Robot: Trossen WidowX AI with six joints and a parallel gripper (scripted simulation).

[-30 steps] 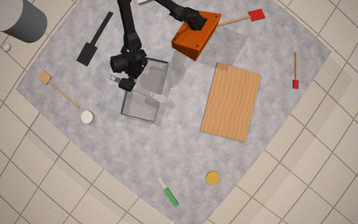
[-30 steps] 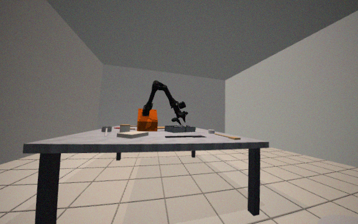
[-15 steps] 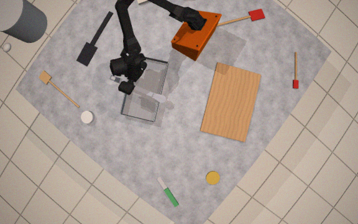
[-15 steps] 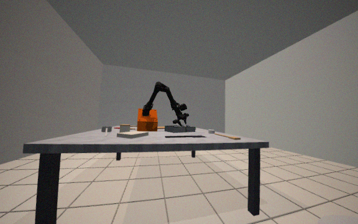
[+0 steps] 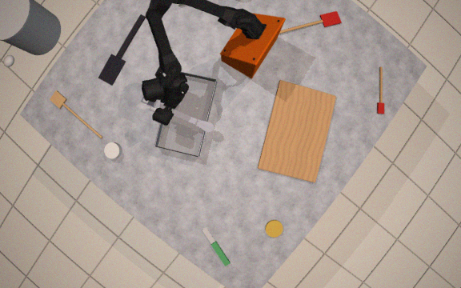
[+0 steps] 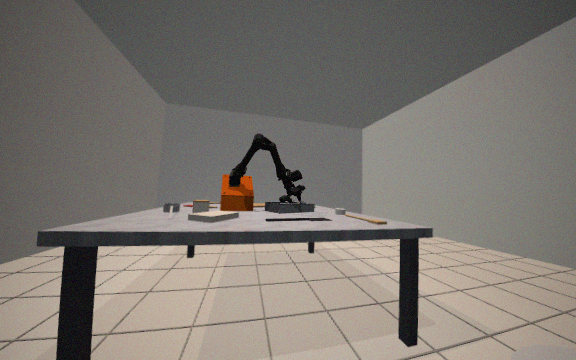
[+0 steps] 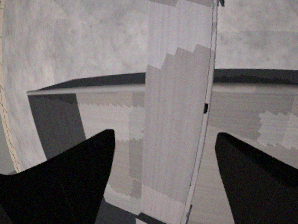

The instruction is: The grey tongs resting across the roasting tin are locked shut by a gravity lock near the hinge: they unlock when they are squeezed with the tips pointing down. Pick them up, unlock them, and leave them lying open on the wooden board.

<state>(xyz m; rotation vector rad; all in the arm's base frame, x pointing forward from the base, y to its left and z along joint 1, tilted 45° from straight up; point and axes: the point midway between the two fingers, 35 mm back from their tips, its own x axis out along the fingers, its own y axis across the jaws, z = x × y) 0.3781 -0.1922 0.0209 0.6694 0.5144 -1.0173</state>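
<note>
The roasting tin lies 5 cm to the left of my gripper tip, 3 cm behind it and 2 cm below it. The rest, counted from my gripper tip: black spatula 32 cm to the right, 13 cm behind, 5 cm below; then wooden board 47 cm to the left, 18 cm behind, 4 cm below; then white disc 24 cm ahead, 15 cm to the right, 3 cm below.
</note>
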